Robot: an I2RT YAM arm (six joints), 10 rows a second.
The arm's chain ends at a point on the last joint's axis. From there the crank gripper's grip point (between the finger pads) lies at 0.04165 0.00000 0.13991 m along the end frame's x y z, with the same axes.
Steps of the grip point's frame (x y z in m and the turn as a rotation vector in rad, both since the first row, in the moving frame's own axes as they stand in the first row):
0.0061, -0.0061, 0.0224, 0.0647, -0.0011, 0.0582
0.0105, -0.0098, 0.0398, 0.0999, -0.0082, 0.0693
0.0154, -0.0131, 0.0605, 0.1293, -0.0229, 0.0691
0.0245, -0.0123, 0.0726, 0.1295, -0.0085, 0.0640
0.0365, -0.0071, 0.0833, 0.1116, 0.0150, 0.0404
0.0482, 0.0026, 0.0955, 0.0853, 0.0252, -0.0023
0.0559, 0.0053, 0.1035, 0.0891, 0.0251, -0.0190
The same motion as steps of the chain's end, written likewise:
0.0061, 0.0005, 0.0226, 0.0647, -0.0011, 0.0582
0.0113, 0.0013, 0.0400, 0.0999, -0.0082, 0.0693
0.0181, 0.0022, 0.0606, 0.1293, -0.0229, 0.0691
0.0252, 0.0032, 0.0733, 0.1295, -0.0085, 0.0640
0.0341, 0.0067, 0.0847, 0.1116, 0.0150, 0.0404
0.0447, 0.0146, 0.0971, 0.0853, 0.0252, -0.0023
0.0525, 0.0185, 0.1052, 0.0891, 0.0251, -0.0190

